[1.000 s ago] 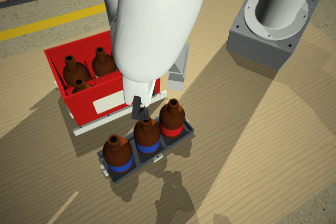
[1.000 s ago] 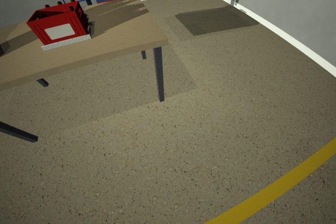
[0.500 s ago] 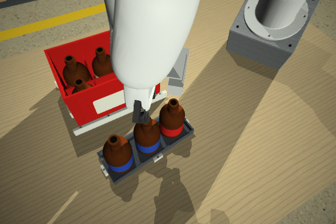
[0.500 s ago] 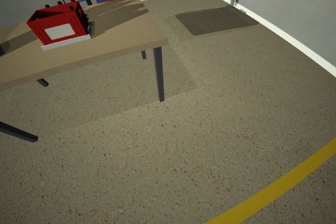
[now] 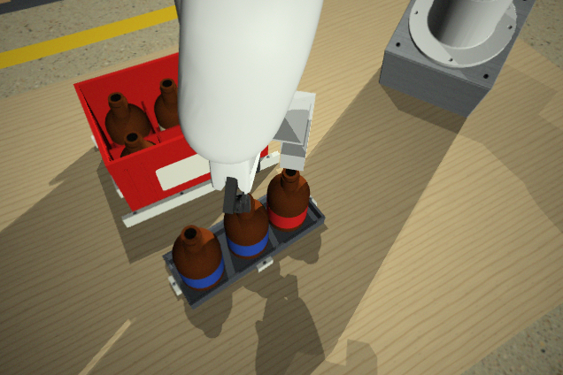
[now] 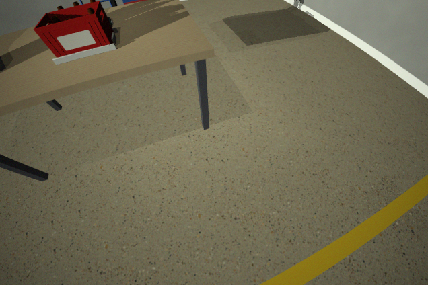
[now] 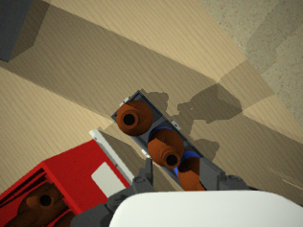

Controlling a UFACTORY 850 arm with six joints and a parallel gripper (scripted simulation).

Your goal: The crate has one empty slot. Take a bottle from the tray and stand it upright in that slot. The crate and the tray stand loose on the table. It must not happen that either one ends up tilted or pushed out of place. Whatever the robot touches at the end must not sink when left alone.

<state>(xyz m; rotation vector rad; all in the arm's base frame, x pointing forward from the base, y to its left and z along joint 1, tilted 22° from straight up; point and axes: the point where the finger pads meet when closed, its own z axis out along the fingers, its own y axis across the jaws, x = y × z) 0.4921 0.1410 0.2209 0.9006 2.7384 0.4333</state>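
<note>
Now: the blue-banded bottle 12 cm below my hand, 9 cm ahead of it and 2 cm to the left of it. Also, from my hand: grey tray: 20 cm below; then red crate: 23 cm to the right, 12 cm below, 4 cm ahead.
</note>
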